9 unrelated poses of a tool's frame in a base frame.
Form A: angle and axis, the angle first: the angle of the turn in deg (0 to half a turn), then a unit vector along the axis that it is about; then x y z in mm.
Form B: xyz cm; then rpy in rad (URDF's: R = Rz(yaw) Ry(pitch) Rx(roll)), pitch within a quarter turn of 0, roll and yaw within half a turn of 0. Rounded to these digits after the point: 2 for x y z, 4 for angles.
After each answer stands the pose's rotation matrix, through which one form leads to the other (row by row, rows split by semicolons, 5 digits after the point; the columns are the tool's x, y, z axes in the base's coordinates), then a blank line. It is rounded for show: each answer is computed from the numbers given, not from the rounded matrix.
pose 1, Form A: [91.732, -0.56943, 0.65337, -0.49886, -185.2, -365.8, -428.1]
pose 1, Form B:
[-18.52, -36.58, -42.81, -1.3259, 0.3687, -1.2390]
0.30382 0.11534 0.94572; -0.88192 0.40957 0.23338; -0.36042 -0.90496 0.22616

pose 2, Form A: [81.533, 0.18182, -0.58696, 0.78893, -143.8, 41.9, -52.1]
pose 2, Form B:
[-14.38, 4.19, -5.21, -0.3071, -0.7795, 1.3216]
0.17543 -0.87134 -0.45824; 0.68933 0.44104 -0.57473; 0.70289 -0.21505 0.67801

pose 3, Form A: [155.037, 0.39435, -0.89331, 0.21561, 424.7, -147.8, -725.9]
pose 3, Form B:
[42.47, -14.78, -72.59, -2.9009, -0.5694, -2.3809]
-0.61009 -0.76264 -0.21490; -0.58065 0.61487 -0.53365; 0.53911 -0.20079 -0.81795

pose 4, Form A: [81.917, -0.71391, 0.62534, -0.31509, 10.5, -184.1, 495.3]
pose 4, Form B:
[1.05, -18.41, 49.53, -1.3184, 0.4399, -0.8770]
0.57861 -0.07170 0.81244; -0.69562 0.47667 0.53748; -0.42581 -0.87615 0.22593

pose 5, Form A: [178.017, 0.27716, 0.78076, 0.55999, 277.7, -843.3, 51.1]
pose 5, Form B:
[27.77, -84.33, 5.11, 1.9696, -0.2872, 2.6508]
-0.84581 0.41329 0.33734; 0.45204 0.21942 0.86459; 0.28331 0.88377 -0.37241

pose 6, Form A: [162.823, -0.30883, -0.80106, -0.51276, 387.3, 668.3, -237.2]
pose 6, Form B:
[38.73, 66.83, -23.72, 2.1256, -0.5778, 2.7336]
-0.76890 0.63518 0.07308; 0.33232 0.29938 0.89439; 0.54622 0.71198 -0.44128

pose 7, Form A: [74.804, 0.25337, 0.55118, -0.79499, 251.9, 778.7, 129.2]
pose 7, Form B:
[25.19, 77.87, 12.92, -0.1078, 0.7485, -1.1347]
0.30949 0.87024 0.38328; -0.66415 0.48629 -0.56783; -0.68053 -0.07881 0.72847

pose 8, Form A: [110.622, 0.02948, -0.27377, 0.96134, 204.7, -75.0, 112.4]
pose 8, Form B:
[20.47, -7.50, 11.24, -0.3507, -0.2990, 1.9469]
-0.35103 -0.91066 -0.21791; 0.88883 -0.25085 -0.38347; 0.29455 -0.32829 0.89748

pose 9, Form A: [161.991, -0.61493, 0.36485, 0.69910, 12.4, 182.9, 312.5]
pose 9, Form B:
[1.24, 18.29, 31.25, 1.5626, 1.2582, -2.3370]
-0.21325 -0.65386 -0.72594; -0.22159 -0.69130 0.68776; -0.95154 0.30752 0.00253

